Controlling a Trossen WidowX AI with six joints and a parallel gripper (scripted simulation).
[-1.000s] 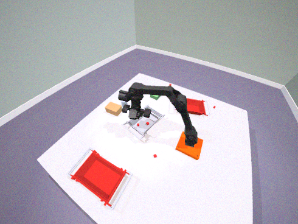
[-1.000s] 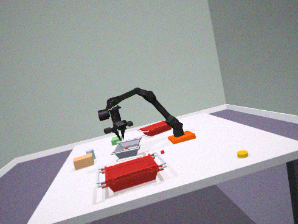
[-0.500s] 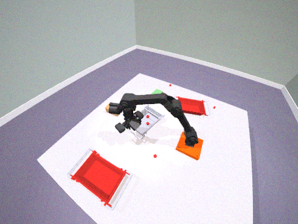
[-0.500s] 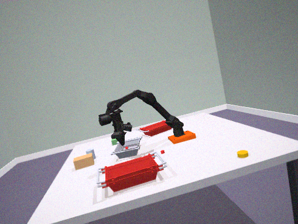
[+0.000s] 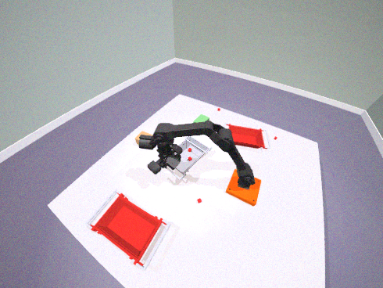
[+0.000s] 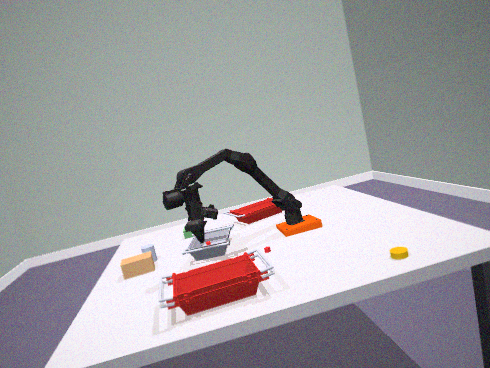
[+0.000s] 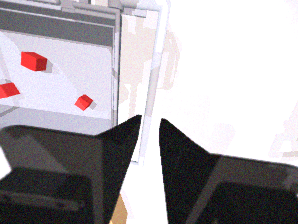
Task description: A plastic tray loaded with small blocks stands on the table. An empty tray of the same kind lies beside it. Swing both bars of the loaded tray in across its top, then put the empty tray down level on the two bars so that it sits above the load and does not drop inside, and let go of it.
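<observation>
Right now my gripper tip is 380 mm past the red tray, 450 mm to the left of it and 40 mm above it. The rest, counted from my gripper tip: grey cylinder (200 mm ahead, 260 mm to the right, 50 mm below); then small red cube (220 mm behind, 80 mm to the left, 80 mm below); then tan box (250 mm ahead, 160 mm to the right, 60 mm below).
</observation>
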